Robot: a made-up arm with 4 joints.
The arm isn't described. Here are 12 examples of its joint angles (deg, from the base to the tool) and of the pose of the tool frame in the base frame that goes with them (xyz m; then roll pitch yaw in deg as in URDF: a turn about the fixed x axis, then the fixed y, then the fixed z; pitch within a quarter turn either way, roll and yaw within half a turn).
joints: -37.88 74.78 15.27 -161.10
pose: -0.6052 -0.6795 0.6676 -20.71 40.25 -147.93
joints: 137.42 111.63 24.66 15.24
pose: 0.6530 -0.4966 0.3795 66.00 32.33 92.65
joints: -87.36 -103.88 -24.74 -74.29
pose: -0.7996 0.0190 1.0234 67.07 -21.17 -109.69
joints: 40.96 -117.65 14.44 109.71
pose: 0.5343 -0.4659 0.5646 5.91 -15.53 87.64
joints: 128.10 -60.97 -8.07 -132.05
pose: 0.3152 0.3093 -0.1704 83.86 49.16 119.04
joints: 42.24 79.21 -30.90 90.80
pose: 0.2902 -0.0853 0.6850 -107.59 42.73 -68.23
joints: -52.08 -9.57 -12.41 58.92
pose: -0.3867 0.0717 0.9555 4.19 13.68 -89.59
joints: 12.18 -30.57 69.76 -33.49
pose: 0.1068 0.4335 0.2137 -123.50 11.09 -24.86
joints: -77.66 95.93 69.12 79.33
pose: -0.5698 -0.1733 -0.0562 122.71 -26.10 -155.21
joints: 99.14 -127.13 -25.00 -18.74
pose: 0.5970 -0.5189 -0.5902 -129.30 -52.77 -74.73
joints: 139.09 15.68 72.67 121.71
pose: 0.2440 0.1674 -0.2427 -144.77 -12.02 -10.58
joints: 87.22 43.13 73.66 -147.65
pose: 0.4415 -0.2287 0.8486 -0.91 -31.65 -175.86
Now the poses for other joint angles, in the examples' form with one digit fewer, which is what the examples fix.
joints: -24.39 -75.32 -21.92 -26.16
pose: 0.215 0.099 1.261 -2.0 -5.4 -83.9
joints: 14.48 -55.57 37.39 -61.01
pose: 0.445 0.506 0.444 -88.9 25.1 -30.4
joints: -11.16 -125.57 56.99 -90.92
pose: 0.768 -0.187 0.746 -68.2 39.1 -68.4
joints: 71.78 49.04 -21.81 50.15
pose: 0.518 0.147 0.561 -125.2 56.6 -87.9
